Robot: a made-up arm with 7 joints. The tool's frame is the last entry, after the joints.
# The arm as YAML. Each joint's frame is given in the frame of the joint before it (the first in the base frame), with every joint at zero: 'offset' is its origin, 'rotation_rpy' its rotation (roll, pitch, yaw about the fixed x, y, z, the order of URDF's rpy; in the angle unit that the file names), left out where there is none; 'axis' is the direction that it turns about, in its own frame. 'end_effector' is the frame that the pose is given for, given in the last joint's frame.
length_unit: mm
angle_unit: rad
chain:
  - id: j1
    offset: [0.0, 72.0, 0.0]
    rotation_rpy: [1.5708, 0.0, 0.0]
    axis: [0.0, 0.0, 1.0]
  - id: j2
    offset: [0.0, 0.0, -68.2]
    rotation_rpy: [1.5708, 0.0, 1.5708]
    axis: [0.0, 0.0, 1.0]
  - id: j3
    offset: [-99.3, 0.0, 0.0]
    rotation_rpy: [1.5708, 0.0, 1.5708]
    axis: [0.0, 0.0, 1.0]
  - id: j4
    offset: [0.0, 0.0, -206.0]
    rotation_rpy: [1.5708, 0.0, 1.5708]
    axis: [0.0, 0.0, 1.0]
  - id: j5
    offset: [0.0, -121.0, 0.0]
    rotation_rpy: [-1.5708, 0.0, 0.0]
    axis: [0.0, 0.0, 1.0]
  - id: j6
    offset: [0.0, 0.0, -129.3]
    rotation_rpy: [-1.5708, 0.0, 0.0]
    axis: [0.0, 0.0, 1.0]
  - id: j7
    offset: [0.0, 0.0, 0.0]
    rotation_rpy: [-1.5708, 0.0, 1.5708]
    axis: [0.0, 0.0, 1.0]
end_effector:
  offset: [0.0, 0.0, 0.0]
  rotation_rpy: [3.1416, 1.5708, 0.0]
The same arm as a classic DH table. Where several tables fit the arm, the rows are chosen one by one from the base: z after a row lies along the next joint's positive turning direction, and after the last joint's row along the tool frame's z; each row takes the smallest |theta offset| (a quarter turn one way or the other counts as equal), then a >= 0, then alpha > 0; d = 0 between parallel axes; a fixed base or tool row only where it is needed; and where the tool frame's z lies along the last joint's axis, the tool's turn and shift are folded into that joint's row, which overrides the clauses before.
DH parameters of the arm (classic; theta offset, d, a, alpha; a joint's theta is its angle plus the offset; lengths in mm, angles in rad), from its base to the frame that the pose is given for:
base (fixed): 0.0000 0.0 0.0 1.5708
j1: 1.5708 -140.2 0.0 1.5708
j2: 1.5708 0.0 0.0 1.5708
j3: 1.5708 -305.3 0.0 1.5708
j4: 0.0000 0.0 0.0 -1.5708
j5: 0.0000 -250.3 0.0 -1.5708
j6: -1.5708 0.0 0.0 1.5708
j7: 1.5708 0.0 0.0 1.5708
tool (fixed): -1.5708 0.0 0.0 0.0000

